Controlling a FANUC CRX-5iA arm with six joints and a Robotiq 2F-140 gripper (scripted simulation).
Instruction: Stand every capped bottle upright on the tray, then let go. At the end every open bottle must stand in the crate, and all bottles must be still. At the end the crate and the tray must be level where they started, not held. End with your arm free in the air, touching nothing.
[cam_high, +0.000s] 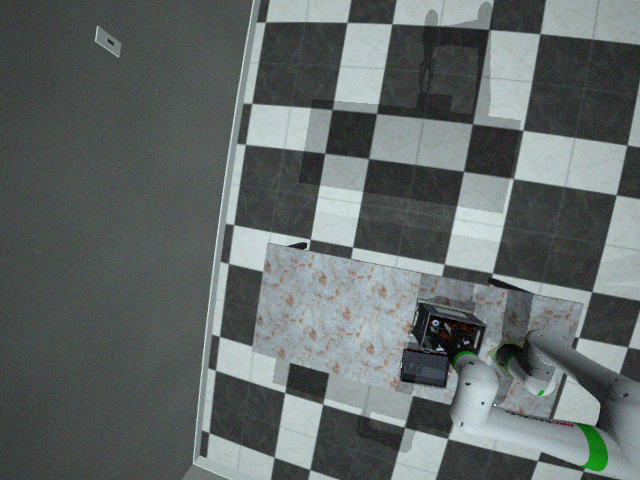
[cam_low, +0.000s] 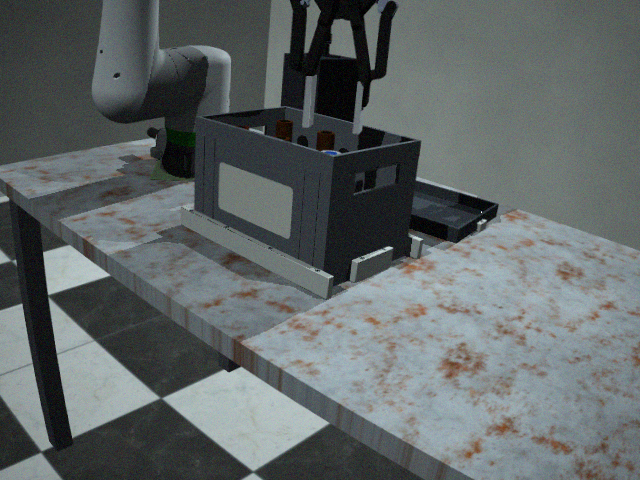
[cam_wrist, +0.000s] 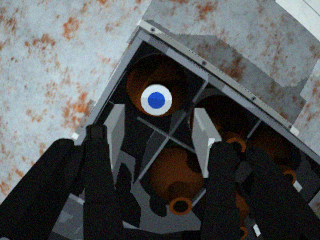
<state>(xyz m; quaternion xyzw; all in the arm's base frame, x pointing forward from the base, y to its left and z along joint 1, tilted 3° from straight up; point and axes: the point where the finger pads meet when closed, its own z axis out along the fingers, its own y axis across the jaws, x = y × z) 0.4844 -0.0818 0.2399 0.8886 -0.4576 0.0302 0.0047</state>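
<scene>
Now: the capped bottle 14 cm below my hand, 1 cm to the right of it and 1 cm ahead of it. Round my hand: dark tray (31 cm to the left, 21 cm below, 9 cm behind); then dark grey crate (14 cm below, 9 cm behind, 3 cm to the left).
</scene>
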